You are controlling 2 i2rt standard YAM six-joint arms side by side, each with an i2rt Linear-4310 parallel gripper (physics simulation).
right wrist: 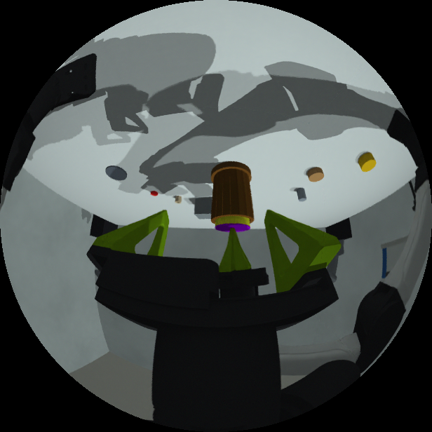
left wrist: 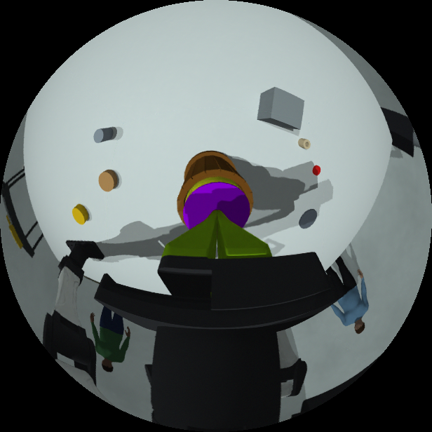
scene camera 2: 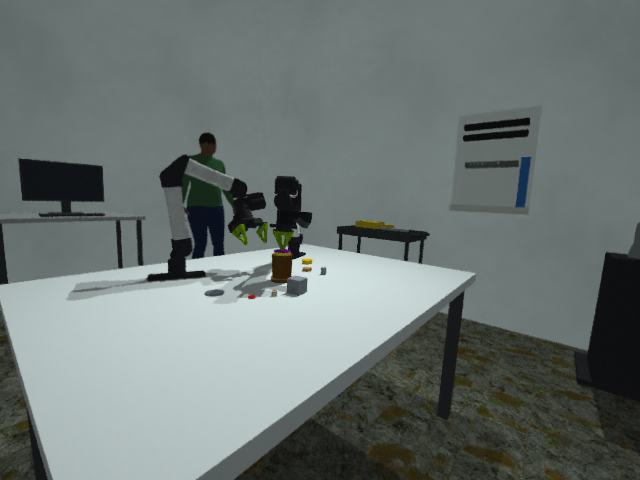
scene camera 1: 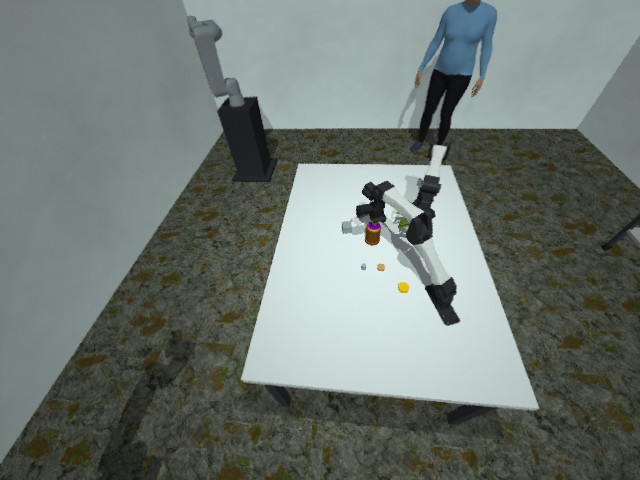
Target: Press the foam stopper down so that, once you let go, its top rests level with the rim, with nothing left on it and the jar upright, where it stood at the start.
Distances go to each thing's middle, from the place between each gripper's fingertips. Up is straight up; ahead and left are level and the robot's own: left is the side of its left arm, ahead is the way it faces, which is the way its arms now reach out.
Labels:
Now: right hand 12 cm short of the purple foam stopper (left wrist: 212,193), 3 cm to the right of it and 3 cm above it. Also, from my right hand: grey block (left wrist: 276,106): 26 cm ahead, 4 cm to the right, 11 cm below; brown ribbed jar (right wrist: 231,195): 12 cm ahead, 3 cm to the left, 7 cm below.
My left hand is 60 mm above the brown ribbed jar. Round my left hand: grey block (140 mm ahead, 60 mm to the right, 90 mm below); purple foam stopper (10 mm below).

